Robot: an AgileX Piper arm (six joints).
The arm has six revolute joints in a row. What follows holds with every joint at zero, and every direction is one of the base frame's. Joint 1 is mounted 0.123 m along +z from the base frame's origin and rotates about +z. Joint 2 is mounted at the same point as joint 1 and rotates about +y. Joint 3 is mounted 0.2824 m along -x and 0.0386 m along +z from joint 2 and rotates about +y. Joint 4 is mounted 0.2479 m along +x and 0.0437 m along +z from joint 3 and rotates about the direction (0.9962, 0, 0.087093). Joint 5 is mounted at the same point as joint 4 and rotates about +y. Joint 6 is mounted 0.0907 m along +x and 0.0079 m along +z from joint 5 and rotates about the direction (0.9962, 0, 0.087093). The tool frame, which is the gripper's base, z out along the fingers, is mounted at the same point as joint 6; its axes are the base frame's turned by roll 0, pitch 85 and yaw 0 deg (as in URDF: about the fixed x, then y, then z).
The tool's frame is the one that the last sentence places.
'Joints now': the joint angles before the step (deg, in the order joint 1, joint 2, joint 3, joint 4, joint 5, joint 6). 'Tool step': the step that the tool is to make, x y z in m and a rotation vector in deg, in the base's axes. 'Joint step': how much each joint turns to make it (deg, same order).
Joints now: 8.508 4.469 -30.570 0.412 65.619 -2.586
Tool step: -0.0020 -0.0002 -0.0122 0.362 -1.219 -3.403
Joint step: -3.241 -2.951 2.792 -0.014 -1.096 0.266
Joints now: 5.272 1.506 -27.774 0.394 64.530 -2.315
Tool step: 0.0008 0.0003 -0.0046 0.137 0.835 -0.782
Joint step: -0.799 -0.233 0.900 0.143 0.152 0.103
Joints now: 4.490 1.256 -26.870 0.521 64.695 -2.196
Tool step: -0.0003 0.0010 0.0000 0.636 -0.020 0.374
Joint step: 0.026 -0.081 -0.001 0.711 0.012 0.026
